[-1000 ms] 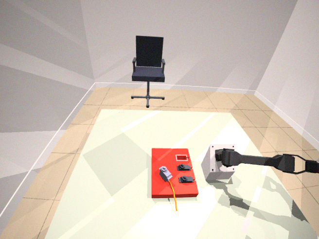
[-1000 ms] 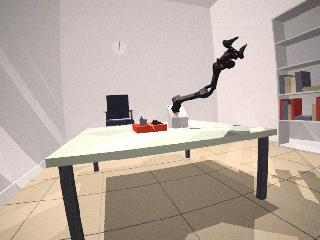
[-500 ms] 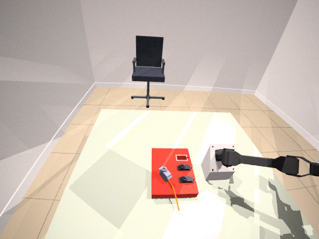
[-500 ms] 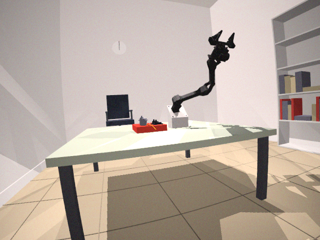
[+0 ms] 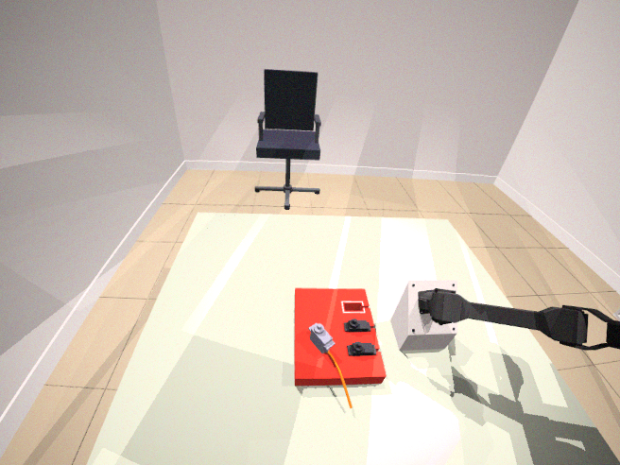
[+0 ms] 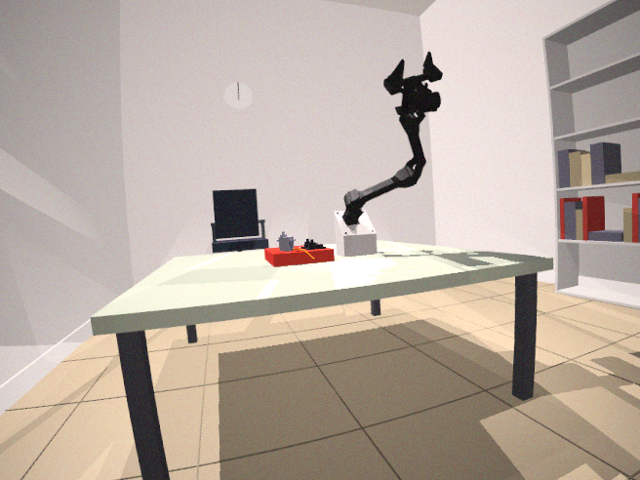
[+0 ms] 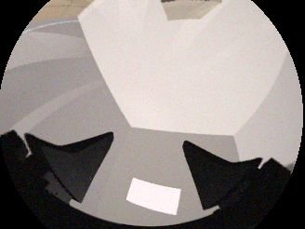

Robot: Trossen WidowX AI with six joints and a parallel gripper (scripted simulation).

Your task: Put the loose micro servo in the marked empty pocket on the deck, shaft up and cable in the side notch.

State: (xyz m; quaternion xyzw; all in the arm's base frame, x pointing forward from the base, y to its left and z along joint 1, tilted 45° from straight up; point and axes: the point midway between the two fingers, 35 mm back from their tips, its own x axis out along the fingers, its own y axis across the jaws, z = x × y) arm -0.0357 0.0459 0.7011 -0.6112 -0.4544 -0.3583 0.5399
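The red deck lies 620 mm below my gripper tip, 560 mm to the right of it and 290 mm ahead of it.
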